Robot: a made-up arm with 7 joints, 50 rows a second.
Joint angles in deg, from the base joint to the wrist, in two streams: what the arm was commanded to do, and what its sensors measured. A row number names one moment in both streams.
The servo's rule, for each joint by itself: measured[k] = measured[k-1] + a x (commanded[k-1-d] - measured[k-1]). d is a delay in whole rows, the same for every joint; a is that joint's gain. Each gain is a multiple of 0.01, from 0.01 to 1. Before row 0 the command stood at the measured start. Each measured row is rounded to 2 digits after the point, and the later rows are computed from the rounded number. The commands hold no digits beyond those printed.
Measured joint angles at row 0:
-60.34 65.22 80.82 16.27 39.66 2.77 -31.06
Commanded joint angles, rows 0 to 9:
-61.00 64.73 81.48 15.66 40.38 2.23 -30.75
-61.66 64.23 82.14 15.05 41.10 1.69 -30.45
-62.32 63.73 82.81 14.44 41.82 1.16 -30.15
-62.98 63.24 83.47 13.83 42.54 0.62 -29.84
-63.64 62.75 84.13 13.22 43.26 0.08 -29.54
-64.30 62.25 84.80 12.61 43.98 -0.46 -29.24
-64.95 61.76 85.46 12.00 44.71 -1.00 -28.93
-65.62 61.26 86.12 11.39 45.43 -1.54 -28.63
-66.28 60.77 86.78 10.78 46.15 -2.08 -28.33
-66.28 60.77 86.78 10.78 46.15 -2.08 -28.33
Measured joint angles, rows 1 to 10:
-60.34 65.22 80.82 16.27 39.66 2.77 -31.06
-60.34 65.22 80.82 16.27 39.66 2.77 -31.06
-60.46 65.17 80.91 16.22 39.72 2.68 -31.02
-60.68 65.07 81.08 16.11 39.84 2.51 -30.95
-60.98 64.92 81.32 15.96 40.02 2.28 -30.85
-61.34 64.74 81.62 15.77 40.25 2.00 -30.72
-61.75 64.52 81.97 15.54 40.52 1.67 -30.57
-62.21 64.27 82.37 15.28 40.83 1.31 -30.40
-62.70 63.99 82.80 14.98 41.18 0.92 -30.21
-63.23 63.69 83.26 14.66 41.56 0.50 -30.00
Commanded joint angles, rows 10 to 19:
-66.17 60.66 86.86 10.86 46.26 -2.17 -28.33
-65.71 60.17 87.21 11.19 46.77 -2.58 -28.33
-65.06 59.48 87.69 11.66 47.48 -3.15 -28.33
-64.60 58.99 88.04 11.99 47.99 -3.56 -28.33
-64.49 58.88 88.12 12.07 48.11 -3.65 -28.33
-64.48 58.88 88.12 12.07 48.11 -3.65 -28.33
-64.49 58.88 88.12 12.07 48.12 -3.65 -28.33
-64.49 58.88 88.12 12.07 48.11 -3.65 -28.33
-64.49 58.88 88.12 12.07 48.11 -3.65 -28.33
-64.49 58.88 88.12 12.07 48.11 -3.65 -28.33
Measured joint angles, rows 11 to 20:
-63.78 63.37 83.75 14.31 41.97 0.06 -29.78
-64.23 63.08 84.17 13.99 42.35 -0.30 -29.59
-64.58 62.81 84.55 13.71 42.70 -0.62 -29.43
-64.78 62.52 84.92 13.48 43.07 -0.95 -29.29
-64.83 62.19 85.31 13.32 43.47 -1.32 -29.17
-64.79 61.84 85.69 13.20 43.88 -1.70 -29.06
-64.74 61.51 86.03 13.10 44.26 -2.03 -28.97
-64.69 61.22 86.32 13.01 44.61 -2.31 -28.89
-64.65 60.96 86.57 12.93 44.93 -2.54 -28.82
-64.62 60.73 86.79 12.85 45.22 -2.73 -28.76

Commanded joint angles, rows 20 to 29:
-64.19 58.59 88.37 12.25 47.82 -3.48 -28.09
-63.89 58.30 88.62 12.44 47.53 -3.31 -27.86
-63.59 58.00 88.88 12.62 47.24 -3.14 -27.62
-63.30 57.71 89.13 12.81 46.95 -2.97 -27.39
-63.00 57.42 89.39 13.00 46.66 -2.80 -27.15
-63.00 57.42 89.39 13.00 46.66 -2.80 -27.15
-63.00 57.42 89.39 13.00 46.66 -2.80 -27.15
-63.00 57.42 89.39 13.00 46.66 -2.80 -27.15
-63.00 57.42 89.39 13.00 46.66 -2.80 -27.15
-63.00 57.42 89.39 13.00 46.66 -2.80 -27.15
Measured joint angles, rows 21 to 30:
-64.60 60.53 86.98 12.78 45.48 -2.89 -28.70
-64.58 60.35 87.14 12.72 45.72 -3.02 -28.65
-64.51 60.16 87.31 12.68 45.91 -3.10 -28.58
-64.40 59.96 87.49 12.66 46.06 -3.14 -28.49
-64.25 59.74 87.68 12.66 46.17 -3.14 -28.38
-64.08 59.52 87.88 12.67 46.24 -3.11 -28.25
-63.89 59.29 88.09 12.70 46.28 -3.06 -28.11
-63.73 59.08 88.27 12.73 46.31 -3.02 -27.99
-63.60 58.90 88.43 12.75 46.34 -2.98 -27.88
-63.49 58.74 88.56 12.77 46.37 -2.95 -27.79

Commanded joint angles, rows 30 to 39:
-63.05 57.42 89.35 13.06 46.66 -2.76 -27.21
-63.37 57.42 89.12 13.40 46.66 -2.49 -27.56
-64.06 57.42 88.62 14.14 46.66 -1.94 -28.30
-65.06 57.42 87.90 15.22 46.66 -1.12 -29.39
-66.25 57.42 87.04 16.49 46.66 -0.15 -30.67
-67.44 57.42 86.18 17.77 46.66 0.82 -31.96
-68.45 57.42 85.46 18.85 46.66 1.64 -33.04
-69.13 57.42 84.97 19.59 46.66 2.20 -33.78
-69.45 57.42 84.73 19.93 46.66 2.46 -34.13
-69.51 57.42 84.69 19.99 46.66 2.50 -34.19
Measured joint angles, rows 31 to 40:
-63.40 58.59 88.68 12.79 46.40 -2.92 -27.71
-63.33 58.46 88.78 12.81 46.42 -2.90 -27.64
-63.28 58.35 88.86 12.83 46.44 -2.88 -27.58
-63.30 58.25 88.90 12.88 46.46 -2.81 -27.58
-63.44 58.16 88.86 12.99 46.48 -2.66 -27.67
-63.73 58.08 88.73 13.19 46.50 -2.40 -27.89
-64.18 58.01 88.49 13.49 46.51 -2.02 -28.25
-64.77 57.95 88.17 13.88 46.52 -1.54 -28.73
-65.43 57.89 87.79 14.33 46.53 -1.00 -29.29
-66.10 57.84 87.40 14.80 46.54 -0.46 -29.87

